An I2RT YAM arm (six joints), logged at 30 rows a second.
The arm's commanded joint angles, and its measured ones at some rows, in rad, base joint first. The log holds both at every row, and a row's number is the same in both.
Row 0, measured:
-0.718 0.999 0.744 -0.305 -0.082 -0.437
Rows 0 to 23, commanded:
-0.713 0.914 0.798 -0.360 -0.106 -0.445
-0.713 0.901 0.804 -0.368 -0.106 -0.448
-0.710 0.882 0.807 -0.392 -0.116 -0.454
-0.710 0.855 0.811 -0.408 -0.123 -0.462
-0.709 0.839 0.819 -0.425 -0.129 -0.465
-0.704 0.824 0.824 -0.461 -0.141 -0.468
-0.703 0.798 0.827 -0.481 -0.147 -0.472
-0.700 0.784 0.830 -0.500 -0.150 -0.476
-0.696 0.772 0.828 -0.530 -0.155 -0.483
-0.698 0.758 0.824 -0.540 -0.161 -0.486
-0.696 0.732 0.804 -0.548 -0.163 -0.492
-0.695 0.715 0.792 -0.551 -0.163 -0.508
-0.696 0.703 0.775 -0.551 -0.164 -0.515
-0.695 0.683 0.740 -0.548 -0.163 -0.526
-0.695 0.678 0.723 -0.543 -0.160 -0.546
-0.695 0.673 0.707 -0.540 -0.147 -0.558
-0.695 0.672 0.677 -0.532 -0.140 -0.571
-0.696 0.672 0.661 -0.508 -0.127 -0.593
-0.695 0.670 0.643 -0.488 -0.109 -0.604
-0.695 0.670 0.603 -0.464 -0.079 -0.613
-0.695 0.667 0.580 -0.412 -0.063 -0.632
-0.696 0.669 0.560 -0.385 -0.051 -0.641
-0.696 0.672 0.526 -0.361 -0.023 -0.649
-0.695 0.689 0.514 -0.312 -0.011 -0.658
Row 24, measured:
-0.700 0.670 0.580 -0.460 -0.109 -0.587
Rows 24 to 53, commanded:
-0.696 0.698 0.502 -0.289 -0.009 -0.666
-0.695 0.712 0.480 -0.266 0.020 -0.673
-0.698 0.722 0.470 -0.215 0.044 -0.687
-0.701 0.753 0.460 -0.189 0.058 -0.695
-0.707 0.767 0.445 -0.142 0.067 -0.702
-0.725 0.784 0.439 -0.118 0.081 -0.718
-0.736 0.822 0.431 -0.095 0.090 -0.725
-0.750 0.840 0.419 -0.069 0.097 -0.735
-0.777 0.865 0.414 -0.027 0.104 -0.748
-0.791 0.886 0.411 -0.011 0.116 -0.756
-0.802 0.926 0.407 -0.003 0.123 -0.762
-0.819 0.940 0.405 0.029 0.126 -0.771
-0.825 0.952 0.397 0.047 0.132 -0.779
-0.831 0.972 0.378 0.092 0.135 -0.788
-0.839 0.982 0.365 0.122 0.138 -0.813
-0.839 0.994 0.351 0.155 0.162 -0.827
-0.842 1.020 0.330 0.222 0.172 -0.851
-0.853 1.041 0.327 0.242 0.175 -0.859
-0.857 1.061 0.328 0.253 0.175 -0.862
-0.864 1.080 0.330 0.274 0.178 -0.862
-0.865 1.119 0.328 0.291 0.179 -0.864
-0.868 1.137 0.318 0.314 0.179 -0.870
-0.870 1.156 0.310 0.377 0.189 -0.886
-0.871 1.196 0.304 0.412 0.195 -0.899
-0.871 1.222 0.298 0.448 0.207 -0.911
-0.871 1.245 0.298 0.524 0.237 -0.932
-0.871 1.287 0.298 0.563 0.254 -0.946
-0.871 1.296 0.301 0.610 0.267 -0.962
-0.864 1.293 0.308 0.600 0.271 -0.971
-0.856 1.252 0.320 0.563 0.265 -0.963
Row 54, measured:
-0.863 1.283 0.305 0.412 0.214 -0.915
